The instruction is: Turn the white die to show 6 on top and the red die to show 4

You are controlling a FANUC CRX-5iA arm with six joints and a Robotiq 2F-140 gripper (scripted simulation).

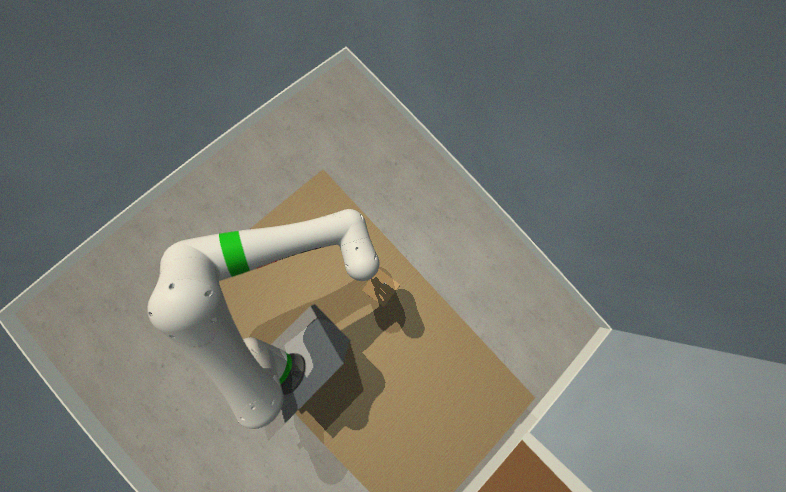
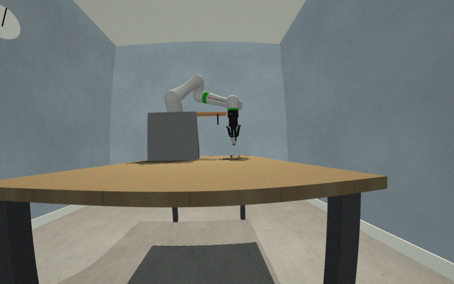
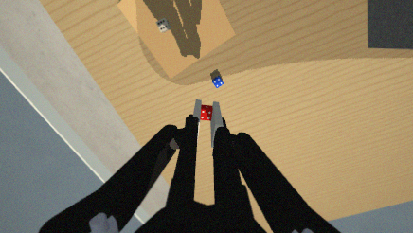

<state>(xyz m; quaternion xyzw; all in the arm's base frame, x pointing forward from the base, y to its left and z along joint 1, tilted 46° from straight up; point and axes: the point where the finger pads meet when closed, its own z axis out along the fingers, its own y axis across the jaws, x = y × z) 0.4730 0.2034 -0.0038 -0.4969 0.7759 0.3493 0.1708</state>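
Now: hand 13 cm to the left of the tan mat and 13 cm above it. The rest, counted from my hand: blue die: 3 cm behind, 1 cm to the right, 13 cm below; white die: 3 cm ahead, 13 cm to the right, 12 cm below; red die: 3 cm below.
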